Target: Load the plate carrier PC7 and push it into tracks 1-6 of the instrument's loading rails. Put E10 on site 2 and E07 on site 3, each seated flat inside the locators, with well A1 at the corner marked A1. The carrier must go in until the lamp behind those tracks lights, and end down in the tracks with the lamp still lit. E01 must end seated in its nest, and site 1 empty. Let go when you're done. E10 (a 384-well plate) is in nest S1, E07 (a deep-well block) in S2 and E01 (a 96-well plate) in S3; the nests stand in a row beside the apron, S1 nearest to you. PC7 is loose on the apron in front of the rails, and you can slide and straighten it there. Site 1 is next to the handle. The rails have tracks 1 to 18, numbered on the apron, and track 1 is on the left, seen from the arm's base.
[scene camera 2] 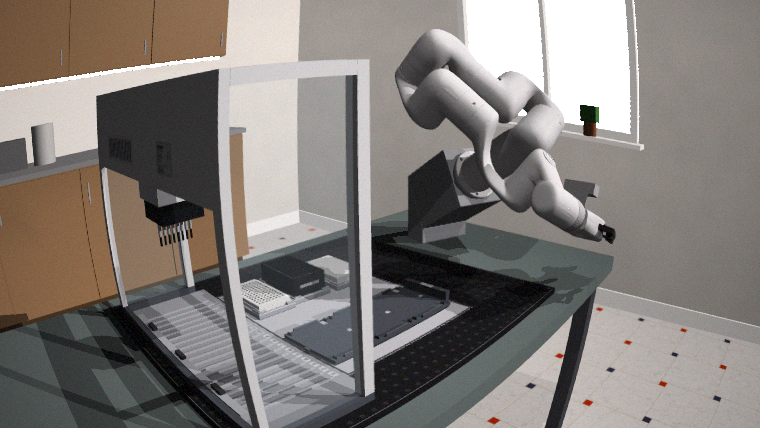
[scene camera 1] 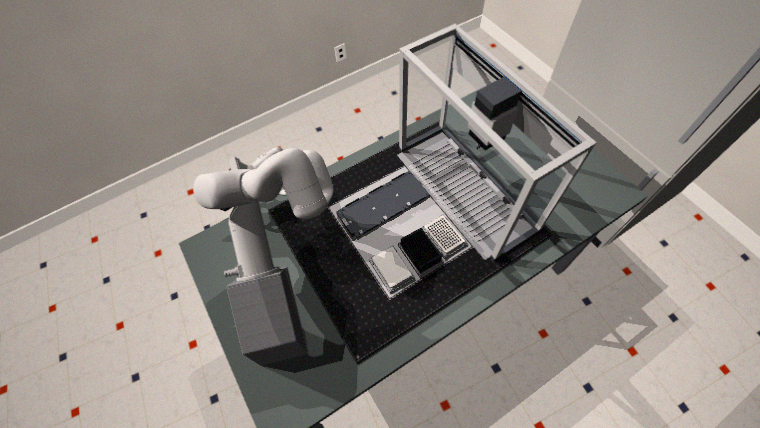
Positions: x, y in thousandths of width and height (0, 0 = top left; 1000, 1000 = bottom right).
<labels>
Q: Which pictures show the plate carrier PC7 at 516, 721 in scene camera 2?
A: Scene camera 2 and scene camera 1: all of them.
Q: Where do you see a plate carrier PC7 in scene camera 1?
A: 474, 506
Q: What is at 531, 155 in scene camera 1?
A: A frame post.
</labels>
